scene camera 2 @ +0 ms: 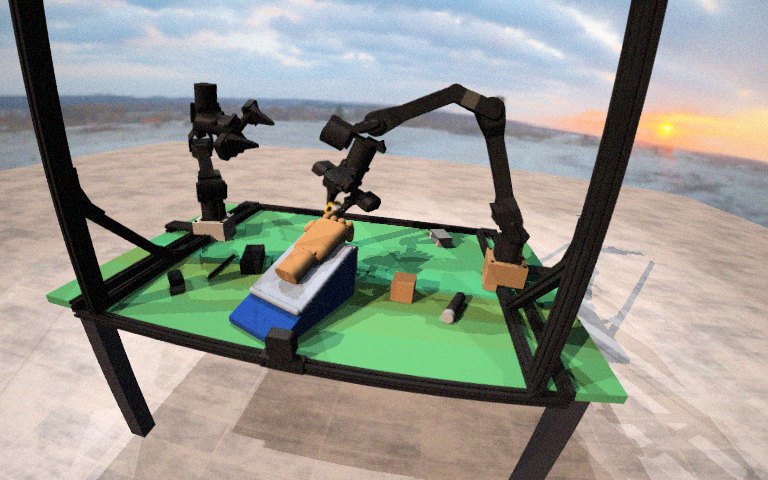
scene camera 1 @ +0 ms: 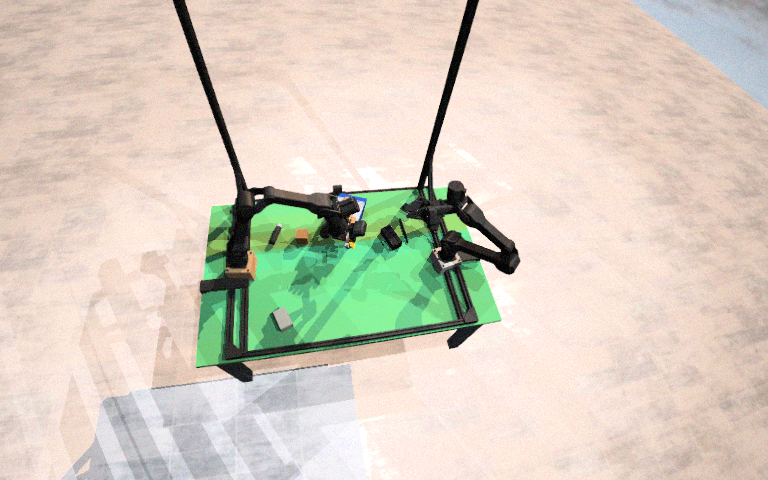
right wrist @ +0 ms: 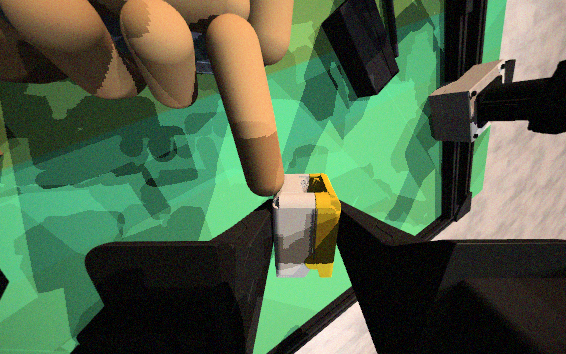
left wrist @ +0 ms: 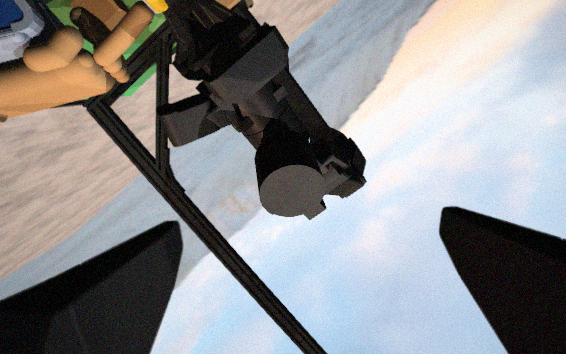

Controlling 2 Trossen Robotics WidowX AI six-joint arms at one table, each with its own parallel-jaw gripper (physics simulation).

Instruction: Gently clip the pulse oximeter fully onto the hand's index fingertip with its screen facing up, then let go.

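Places are measured from the left arm's base along level axes (x left, y ahead, z down), in centimetres.
Where they show: left gripper, fingertip midpoint: (scene camera 2: 266, 134) (scene camera 1: 404, 212) (left wrist: 311, 227); right gripper, fingertip midpoint: (scene camera 1: 351, 240) (right wrist: 302, 205); left arm's base, origin of the base link: (scene camera 2: 213, 217) (scene camera 1: 447, 255) (right wrist: 488, 102); right arm's base, origin of the base link: (scene camera 2: 506, 257) (scene camera 1: 239, 261).
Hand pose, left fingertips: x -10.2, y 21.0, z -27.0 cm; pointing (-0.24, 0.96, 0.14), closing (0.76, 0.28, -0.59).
Observation:
Things, the pixels of their top centre, and the offset from my left fingertips. "spot": a spot on its surface instead.
- white-and-yellow pulse oximeter, middle of its top: (right wrist: 329, 252) (scene camera 2: 336, 200) (scene camera 1: 350, 238) dx -5.3, dy +18.8, dz +15.4 cm
- blue wedge, surface spot: (scene camera 2: 334, 300) spot: dx -28.2, dy +20.0, dz +30.5 cm
- orange block, middle of its top: (left wrist: 115, 25) (scene camera 2: 404, 277) (scene camera 1: 301, 233) dx -22.2, dy +35.5, dz +27.9 cm
- dark cylinder, middle of its top: (scene camera 2: 455, 301) (scene camera 1: 275, 232) dx -28.2, dy +46.1, dz +30.1 cm
- black box, middle of its top: (right wrist: 373, 43) (scene camera 2: 252, 252) (scene camera 1: 391, 235) dx -9.1, dy -2.7, dz +29.4 cm
- thin black stick, middle of its top: (scene camera 2: 220, 264) dx -11.8, dy -10.7, dz +31.9 cm
- grey block, middle of its top: (scene camera 2: 441, 233) (scene camera 1: 282, 317) dx +11.8, dy +52.6, dz +29.9 cm
The white-and-yellow pulse oximeter (scene camera 1: 351, 245) (scene camera 2: 333, 207) (right wrist: 298, 227) is held between the fingers of my right gripper (scene camera 1: 348, 242) (right wrist: 302, 205), which is shut on it. In the right wrist view its white half is at the left and its yellow half at the right; its screen cannot be made out. The hand's index finger (right wrist: 245, 100) points down the picture. Its tip overlaps the upper left corner of the white half, left of the dark opening; whether they touch is unclear. The hand (scene camera 2: 322, 237) (left wrist: 55, 82) rests on a wedge. My left gripper (scene camera 2: 265, 134) is open and empty, high and away from the hand.
The blue wedge (scene camera 2: 334, 300) has a grey pad. An orange block (scene camera 1: 301, 236) (scene camera 2: 403, 287) and a dark cylinder (scene camera 1: 275, 233) (scene camera 2: 454, 308) lie on one side, a black box (scene camera 1: 390, 237) (scene camera 2: 252, 259) and a thin black stick (scene camera 2: 221, 266) on the other. A grey block (scene camera 1: 282, 319) (scene camera 2: 440, 238) lies farther off.

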